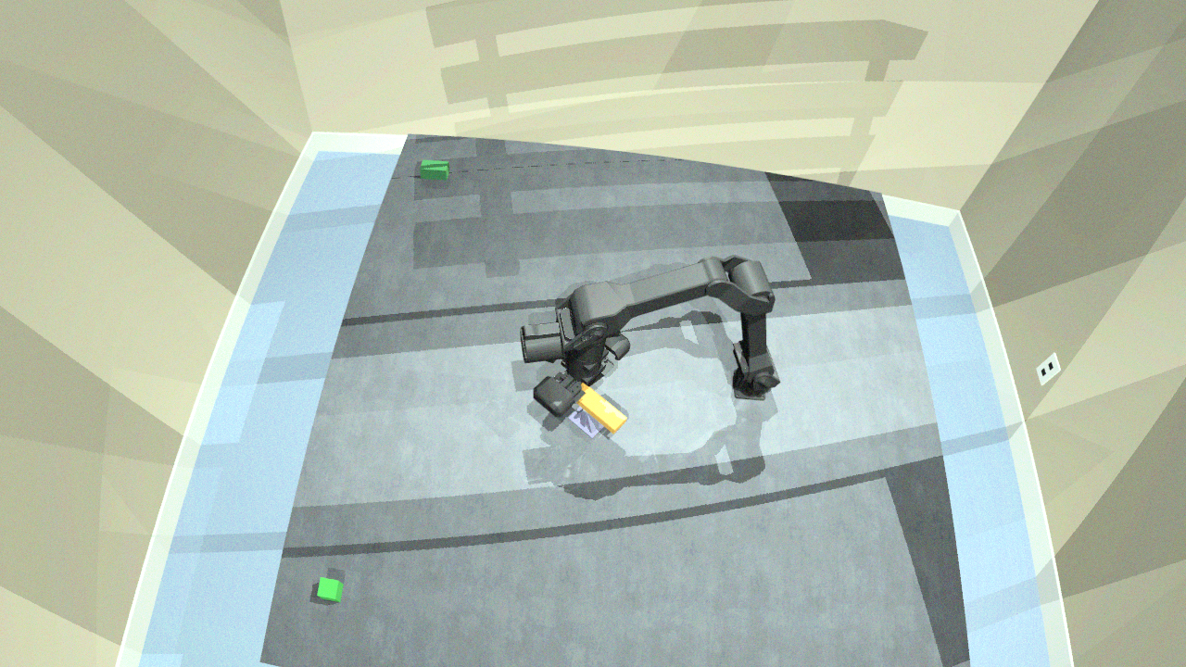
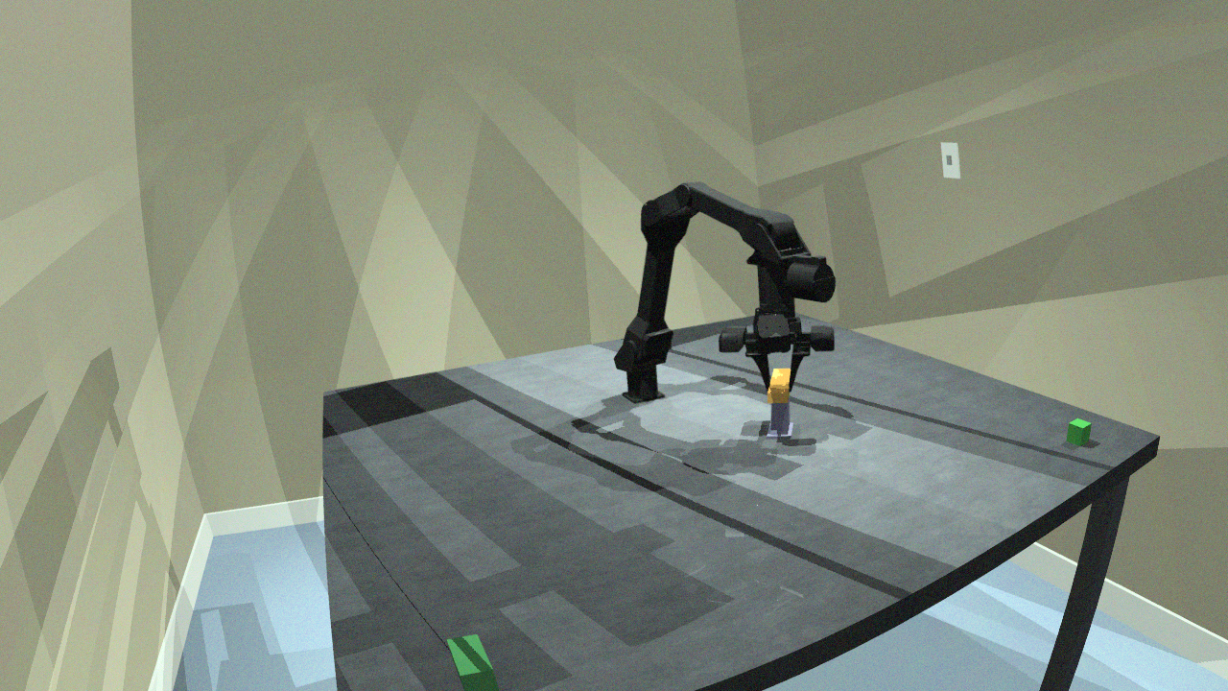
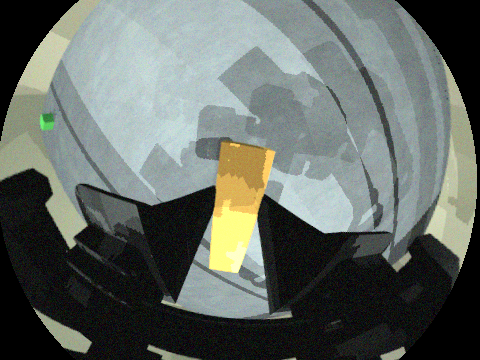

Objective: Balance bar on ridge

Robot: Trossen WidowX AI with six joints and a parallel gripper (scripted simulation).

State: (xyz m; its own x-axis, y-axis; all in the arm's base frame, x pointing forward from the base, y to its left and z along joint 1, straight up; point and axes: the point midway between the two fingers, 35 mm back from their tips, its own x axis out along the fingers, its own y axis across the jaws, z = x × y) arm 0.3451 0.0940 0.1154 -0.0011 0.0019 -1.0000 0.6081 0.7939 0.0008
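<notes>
My gripper tip is 2 cm past the bar and 2 cm to the right of it.
</notes>
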